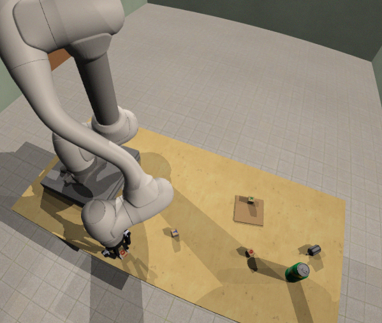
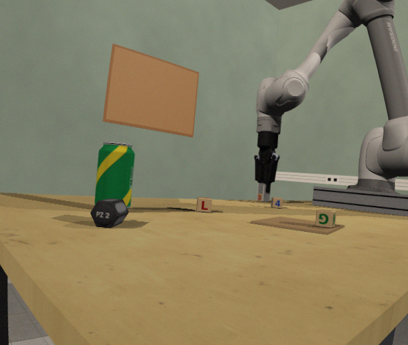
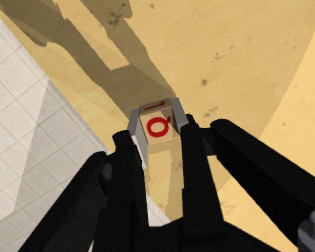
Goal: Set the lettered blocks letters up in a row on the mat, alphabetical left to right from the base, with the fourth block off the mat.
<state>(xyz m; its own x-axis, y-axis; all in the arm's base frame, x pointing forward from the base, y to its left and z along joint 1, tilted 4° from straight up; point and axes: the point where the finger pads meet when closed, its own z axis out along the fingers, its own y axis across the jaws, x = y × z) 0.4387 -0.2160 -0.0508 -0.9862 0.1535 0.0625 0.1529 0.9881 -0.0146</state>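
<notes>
Now: the brown mat 37 cm ahead of my hand, 49 cm to the left of it and 3 cm below it. Also, from my hand: yellow can (67 cm ahead, 31 cm to the left, 3 cm above); T block (13 cm ahead, 20 cm to the left, 2 cm below).
</notes>
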